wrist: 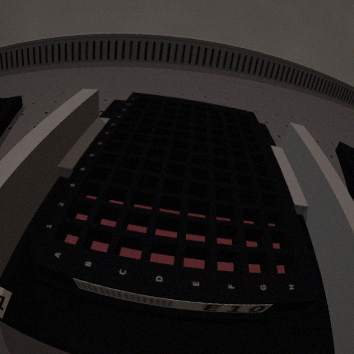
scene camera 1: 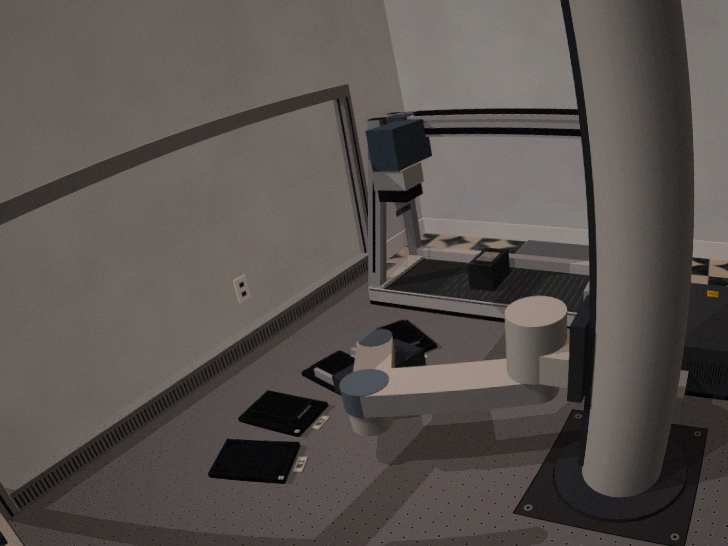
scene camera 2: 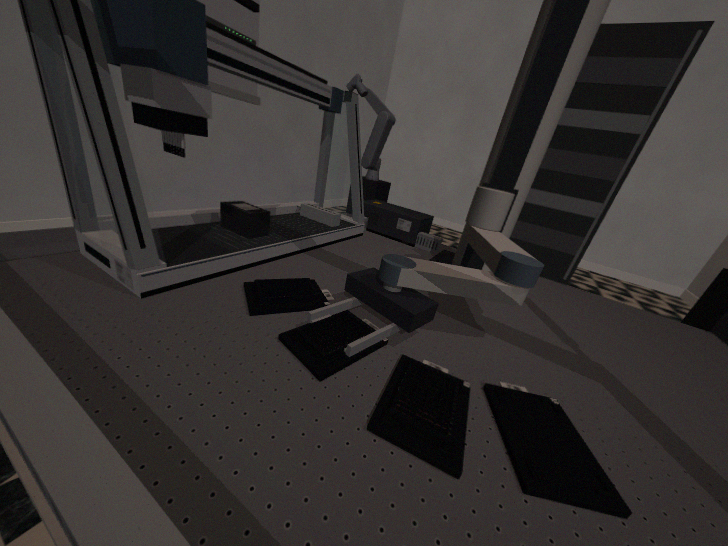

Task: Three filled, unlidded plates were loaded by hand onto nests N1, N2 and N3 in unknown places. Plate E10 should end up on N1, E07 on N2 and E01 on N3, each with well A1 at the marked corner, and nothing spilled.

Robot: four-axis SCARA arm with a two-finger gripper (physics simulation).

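Places are measured from the arm's base along level axes (x ahead, y left, z up), in metres.
Pixels of known places: gripper, fingertip midpoint: (wrist: 192,118) (scene camera 1: 334,361) (scene camera 2: 327,333); arm's base, link origin: (scene camera 1: 620,475).
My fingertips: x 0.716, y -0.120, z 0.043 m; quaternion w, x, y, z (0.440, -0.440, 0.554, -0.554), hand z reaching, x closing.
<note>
For each thing: its top centre in the pictures, then the offset to it from my fingertips. "pt": a spot on its surface instead.
- Plate E10, top centre: (wrist: 189,150) (scene camera 2: 337,330) (scene camera 1: 341,365) dz -0.004, dx -0.024, dy +0.005 m
- black nest, top centre: (wrist: 187,165) (scene camera 2: 336,334) dz -0.012, dx -0.023, dy +0.005 m
- corner tag, surface spot: (wrist: 2,302) pt dz -0.018, dx -0.085, dy +0.072 m
- front nest, top centre: (scene camera 2: 546,432) (scene camera 1: 252,455) dz -0.012, dx -0.059, dy +0.349 m
- second nest, surface spot: (scene camera 2: 382,431) pt dz -0.018, dx +0.088, dy +0.162 m
- gantry frame, surface spot: (scene camera 1: 435,305) pt dz -0.006, dx -0.078, dy -0.329 m
Plate E10 (wrist: 167,175) (scene camera 2: 352,329) lies level on a black nest (wrist: 165,332) (scene camera 2: 317,367), the third from the front. Its E10 label and row A–H letters are readable. Red fill shows in the wells nearest the camera, with no spill visible. Well A1 is at the lower left, on the side of the corner tag (wrist: 2,302), which is partly cut off. My gripper (wrist: 192,118) (scene camera 2: 329,333) (scene camera 1: 338,363) is low around the plate, its pads against both long sides, shut on it. The other plates' names are not readable.
The front nest (scene camera 1: 255,461) (scene camera 2: 552,446) looks flat. The second nest (scene camera 1: 246,418) (scene camera 2: 382,431) carries a dark plate (scene camera 1: 285,405) (scene camera 2: 426,405). A dark plate (scene camera 2: 282,287) is on the farthest nest. A gantry frame (scene camera 1: 435,305) (scene camera 2: 252,258) stands behind; the arm's column (scene camera 1: 635,235) is at right.
</note>
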